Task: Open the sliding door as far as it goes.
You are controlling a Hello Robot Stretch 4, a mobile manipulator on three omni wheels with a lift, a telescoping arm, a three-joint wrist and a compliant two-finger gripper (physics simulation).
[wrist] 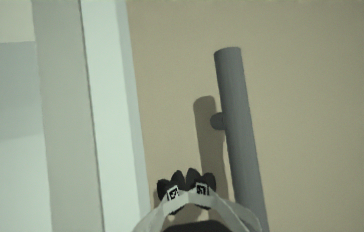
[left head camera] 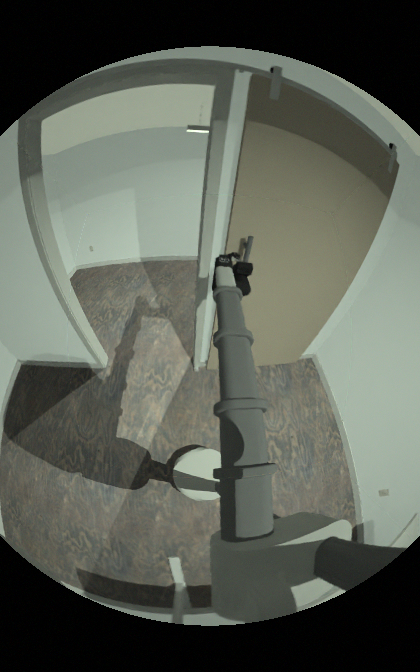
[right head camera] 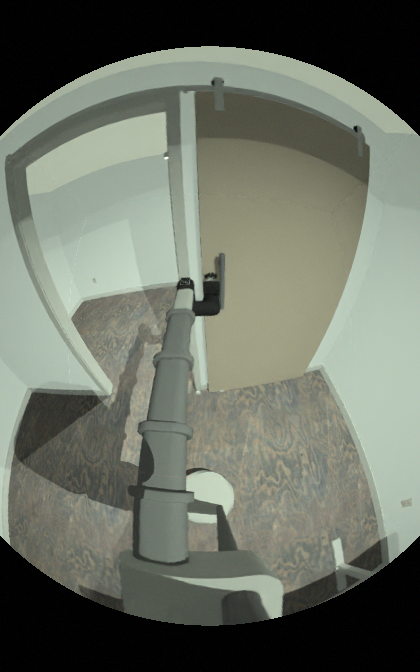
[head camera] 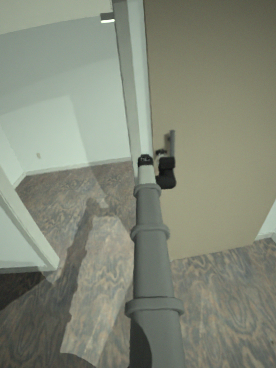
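Seen in the pictures: gripper, fingertip midpoint: (wrist: pixel 186 182) (left head camera: pixel 233 253) (right head camera: pixel 210 274) (head camera: pixel 161 150); robot's base at its link origin: (left head camera: pixel 201 472) (right head camera: pixel 204 495).
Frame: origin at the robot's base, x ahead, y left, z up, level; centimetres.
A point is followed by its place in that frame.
Observation:
The tan sliding door (head camera: pixel 215 120) @[z 128.7, x 99.0, y -39.4 cm] (left head camera: pixel 305 225) @[z 137.6, x 99.5, y -45.1 cm] (right head camera: pixel 280 225) @[z 141.0, x 99.5, y -44.6 cm] (wrist: pixel 310 100) @[z 122.0, x 97.7, y -26.2 cm] hangs to the right of the open doorway. In the wrist view a pale strip of wall (wrist: pixel 107 100) @[z 125.9, x 100.8, y 0.0 cm] shows between the grey door frame (wrist: pixel 62 100) @[z 126.2, x 99.0, y 5.0 cm] and the door's left edge. The grey upright bar handle (head camera: pixel 172 143) @[z 120.9, x 89.5, y -14.4 cm] (left head camera: pixel 249 248) @[z 121.2, x 89.6, y -15.1 cm] (right head camera: pixel 222 280) @[z 113.6, x 89.7, y -14.9 cm] (wrist: pixel 237 120) @[z 120.6, x 89.5, y -14.2 cm] stands near that edge. My gripper (head camera: pixel 161 152) @[z 114.5, x 95.9, y -9.2 cm] (left head camera: pixel 233 255) @[z 114.5, x 95.9, y -9.2 cm] (right head camera: pixel 210 276) @[z 114.5, x 95.9, y -9.2 cm] (wrist: pixel 186 182) @[z 114.5, x 95.9, y -9.2 cm] is shut and empty, its fingertips together, left of the handle's bar, between it and the door's left edge. Contact with the bar is not clear; its lower end is hidden in the wrist view.
Two hangers (left head camera: pixel 275 82) (right head camera: pixel 219 94) @[z 208.9, x 96.0, y -15.3 cm] hold the door near its top. The telescoping arm (head camera: pixel 152 260) @[z 125.7, x 25.4, y -0.3 cm] (left head camera: pixel 237 370) @[z 125.8, x 24.3, y 0.3 cm] (right head camera: pixel 170 400) @[z 125.8, x 22.9, y -1.0 cm] reaches forward to the door. A white round object (left head camera: pixel 197 475) @[z 18.7, x -0.8, y 3.4 cm] (right head camera: pixel 212 495) @[z 18.7, x 1.3, y -6.1 cm] is beside the arm low down. A side wall (left head camera: pixel 380 350) @[z 80.9, x 62.3, y -139.1 cm] (right head camera: pixel 385 350) @[z 79.7, x 64.3, y -138.9 cm] stands at the right.

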